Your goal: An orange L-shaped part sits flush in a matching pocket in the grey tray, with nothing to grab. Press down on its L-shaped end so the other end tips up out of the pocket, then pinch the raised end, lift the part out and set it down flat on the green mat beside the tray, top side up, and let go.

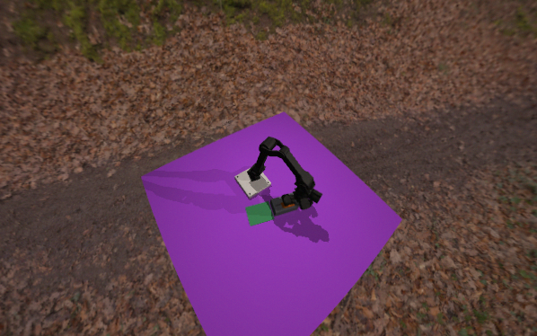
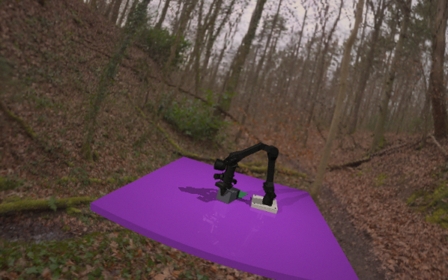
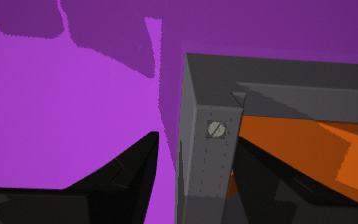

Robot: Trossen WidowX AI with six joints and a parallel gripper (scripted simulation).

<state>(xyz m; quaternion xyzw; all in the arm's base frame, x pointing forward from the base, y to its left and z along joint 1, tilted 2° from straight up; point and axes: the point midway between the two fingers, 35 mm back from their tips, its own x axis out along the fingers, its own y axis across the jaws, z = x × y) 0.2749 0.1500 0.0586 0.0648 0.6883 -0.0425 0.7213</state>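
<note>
Right now the orange L-shaped part is 10 mm behind my gripper tip and 40 mm to the right of it. The rest, counted from my gripper tip: green mat 40 mm behind, 220 mm to the right, 60 mm below.
</note>
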